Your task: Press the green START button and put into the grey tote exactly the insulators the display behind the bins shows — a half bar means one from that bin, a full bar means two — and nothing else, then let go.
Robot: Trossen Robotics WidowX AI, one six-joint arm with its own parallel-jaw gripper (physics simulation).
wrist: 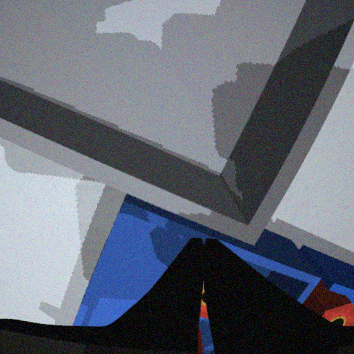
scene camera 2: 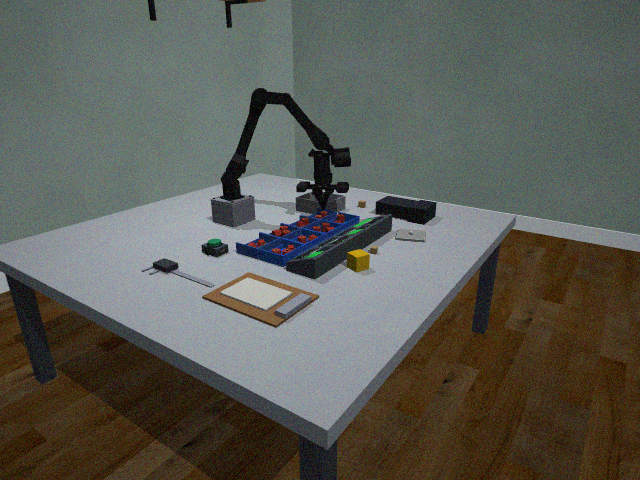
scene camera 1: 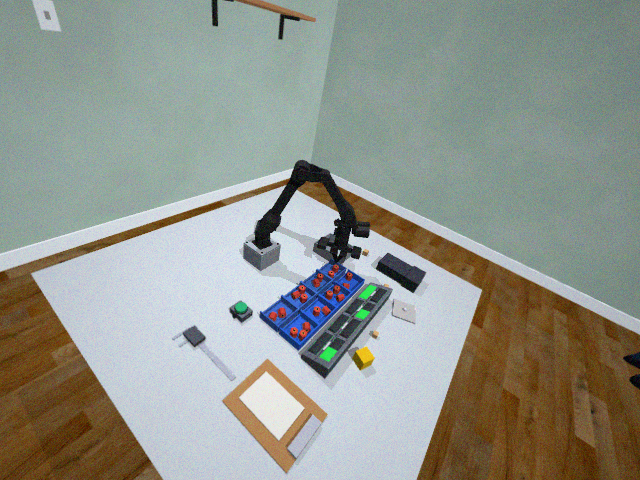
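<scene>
My gripper (scene camera 1: 335, 261) (scene camera 2: 322, 204) (wrist: 201, 248) is shut with nothing between the fingers. It hangs low over the far end of the blue bin tray (scene camera 1: 264, 316) (scene camera 2: 260, 254) (wrist: 119, 253), just in front of the grey tote (scene camera 2: 304, 205) (wrist: 140, 191). Red insulators (scene camera 1: 336, 268) (scene camera 2: 324, 227) (wrist: 333, 309) lie in the tray's compartments. The tote's floor shows no insulator in the wrist view. The dark display (scene camera 1: 349, 329) (scene camera 2: 347, 248) behind the bins shows three green bars (scene camera 1: 368, 291) (scene camera 1: 362, 313) (scene camera 1: 328, 353). The green START button (scene camera 1: 241, 308) (scene camera 2: 214, 243) sits left of the tray.
The arm's grey base (scene camera 1: 261, 254) (scene camera 2: 232, 210) stands left of the tote. A black box (scene camera 1: 401, 271) (scene camera 2: 406, 209), a white card (scene camera 1: 404, 310) (scene camera 2: 410, 234), a yellow cube (scene camera 1: 363, 357) (scene camera 2: 358, 260), a brown clipboard (scene camera 1: 237, 405) (scene camera 2: 223, 300) and a grey tool (scene camera 1: 194, 335) (scene camera 2: 166, 265) lie around.
</scene>
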